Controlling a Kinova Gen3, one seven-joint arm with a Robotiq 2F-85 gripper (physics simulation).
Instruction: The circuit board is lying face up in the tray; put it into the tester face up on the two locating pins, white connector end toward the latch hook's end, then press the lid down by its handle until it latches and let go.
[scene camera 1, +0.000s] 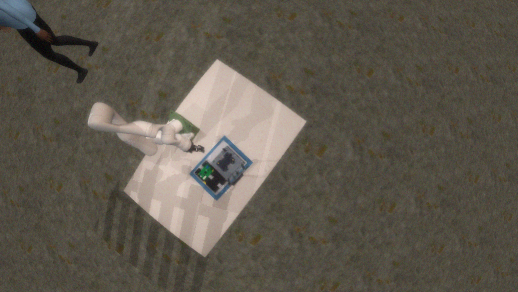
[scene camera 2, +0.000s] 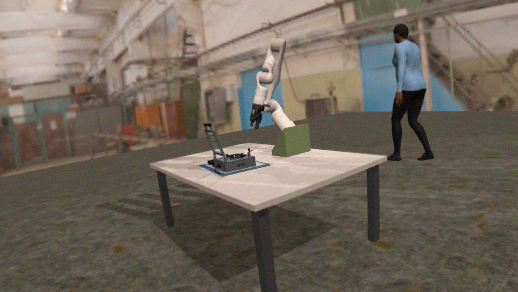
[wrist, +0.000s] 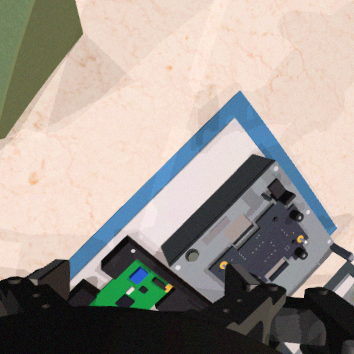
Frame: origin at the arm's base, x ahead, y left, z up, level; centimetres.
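Seen in the pictures: gripper, between the fingertips: (scene camera 1: 197, 151) (scene camera 2: 253, 128) (wrist: 147, 279); arm's base, origin of its link: (scene camera 1: 178, 125) (scene camera 2: 292, 135).
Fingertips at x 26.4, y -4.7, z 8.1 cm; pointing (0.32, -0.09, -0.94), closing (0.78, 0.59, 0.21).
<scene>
Pixels of each thing's middle, then the offset from my fingertips to it. Level surfaces: height alone.
- green circuit board, middle of its body: (wrist: 126, 300) (scene camera 1: 205, 172) dx +9.4, dy -11.8, dz -17.6 cm
- blue mat, height of its surface: dz -19.7 cm
- lid, middle of its body: (scene camera 2: 214, 138) (scene camera 1: 235, 175) dx +29.2, dy +3.0, dz -1.3 cm
- pale marble table, height of its surface: dz -19.9 cm
The green circuit board (scene camera 1: 206, 171) (wrist: 130, 288) lies face up in the black tray (scene camera 1: 218, 182) (wrist: 119, 250). The grey tester (scene camera 1: 228, 161) (scene camera 2: 237, 164) (wrist: 211, 251) stands beside the tray, and both rest on a blue mat (scene camera 1: 224, 138) (scene camera 2: 262, 164) (wrist: 218, 123). Its dark nest (wrist: 270, 242) lies bare, with two yellow-tipped pins showing. The lid (scene camera 2: 214, 141) (wrist: 338, 275) stands raised, with its handle (scene camera 2: 207, 125) on top. My gripper (scene camera 1: 200, 148) (scene camera 2: 254, 123) (wrist: 147, 279) is open and empty. It hangs high over the table, beside the mat's edge on the arm's side.
The mat sits on a pale marble table (scene camera 1: 235, 101) (scene camera 2: 289, 178) (wrist: 175, 53). The arm rises from a green wedge pedestal (scene camera 1: 184, 123) (scene camera 2: 292, 139) (wrist: 35, 53) at the table's edge. A person (scene camera 1: 35, 32) (scene camera 2: 409, 87) in a blue top walks on the floor behind the table.
</scene>
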